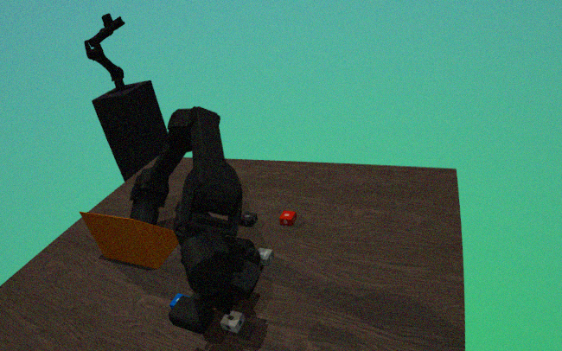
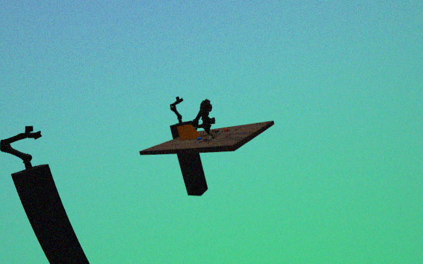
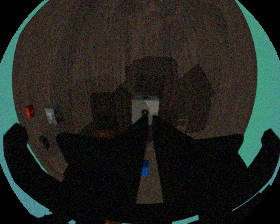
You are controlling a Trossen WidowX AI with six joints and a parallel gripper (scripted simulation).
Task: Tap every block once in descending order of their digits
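My gripper tip is 30 mm above the white block. From my gripper tip the other things lie so: grey block 10 mm ahead, 180 mm to the left, 30 mm below; then blue block 130 mm behind, 30 mm to the left, 30 mm below; then orange block 50 mm behind, 80 mm to the left, 30 mm below.
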